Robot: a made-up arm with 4 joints.
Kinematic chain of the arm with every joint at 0, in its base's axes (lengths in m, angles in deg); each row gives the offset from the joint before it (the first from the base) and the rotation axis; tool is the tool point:
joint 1: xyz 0 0 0.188 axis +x
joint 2: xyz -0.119 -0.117 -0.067 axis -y
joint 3: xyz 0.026 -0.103 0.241 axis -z
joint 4: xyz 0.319 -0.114 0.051 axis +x
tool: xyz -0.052 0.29 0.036
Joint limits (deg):
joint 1: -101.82..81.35
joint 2: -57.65..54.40
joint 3: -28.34..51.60
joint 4: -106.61..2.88
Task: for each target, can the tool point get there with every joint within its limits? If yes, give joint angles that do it. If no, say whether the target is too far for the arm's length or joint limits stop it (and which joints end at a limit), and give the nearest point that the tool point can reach.
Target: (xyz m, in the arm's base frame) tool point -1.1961 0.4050 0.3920
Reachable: no: too far | nearest point -0.2936 0.2535 0.3157 | short by 0.918 m
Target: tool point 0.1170 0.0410 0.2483
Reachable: yes | joints -49.52 2.86 -17.55 -41.84
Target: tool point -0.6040 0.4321 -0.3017
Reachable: no: joint limits stop it (at a limit: joint 1, joint 2, joint 3, joint 4) | nearest point -0.2936 0.2594 0.0727 | short by 0.516 m
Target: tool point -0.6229 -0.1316 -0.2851
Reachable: no: joint limits stop it (at a limit: joint 2, joint 3, joint 4) | nearest point -0.0845 -0.1421 -0.3229 | short by 0.540 m
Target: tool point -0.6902 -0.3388 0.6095
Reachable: no: joint limits stop it (at a limit: joint 2, joint 3, joint 4) | nearest point -0.2936 -0.1778 0.4093 | short by 0.473 m
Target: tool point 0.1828 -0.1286 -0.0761
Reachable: yes | joints 31.87 -30.92 23.60 -54.04
